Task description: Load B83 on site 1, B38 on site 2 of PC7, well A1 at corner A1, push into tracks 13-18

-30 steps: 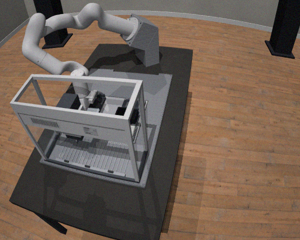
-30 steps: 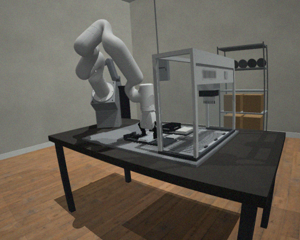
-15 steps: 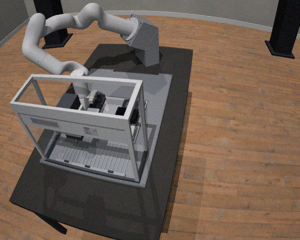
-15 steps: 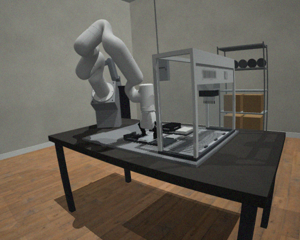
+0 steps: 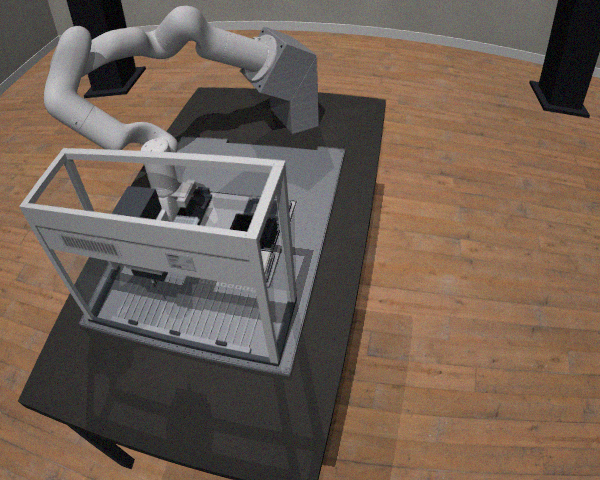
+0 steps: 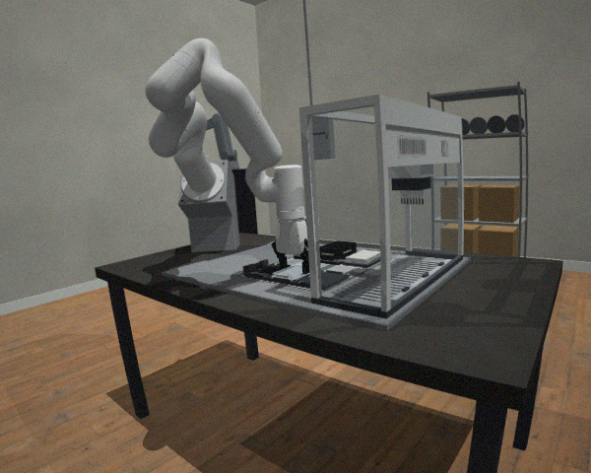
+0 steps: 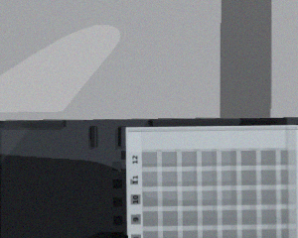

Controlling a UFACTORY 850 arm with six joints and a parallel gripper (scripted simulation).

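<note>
My gripper is now 1 cm above the white plate b38. The rest, counted from my hand: post (18 cm ahead, 17 cm to the right, 22 cm above); black deep-well block B83 (1 cm ahead, 25 cm to the left); dark plate carrier PC7 (1 cm behind, 1 cm below).
</note>
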